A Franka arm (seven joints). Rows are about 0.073 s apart.
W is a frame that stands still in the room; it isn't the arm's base.
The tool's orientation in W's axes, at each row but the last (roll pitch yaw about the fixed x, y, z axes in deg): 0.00 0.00 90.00; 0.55 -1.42 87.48; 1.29 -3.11 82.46; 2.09 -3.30 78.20
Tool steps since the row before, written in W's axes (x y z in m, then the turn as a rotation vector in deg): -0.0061 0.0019 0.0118 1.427 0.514 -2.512; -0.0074 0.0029 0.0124 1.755 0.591 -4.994; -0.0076 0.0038 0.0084 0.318 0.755 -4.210; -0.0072 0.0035 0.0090 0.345 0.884 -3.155
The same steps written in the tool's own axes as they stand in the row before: 0.0019 0.0061 0.0118 0.514 -1.427 -2.512; 0.0029 0.0076 0.0123 0.544 -1.775 -4.992; 0.0032 0.0082 0.0081 0.561 -0.312 -4.241; 0.0025 0.0081 0.0086 0.753 -0.274 -3.196
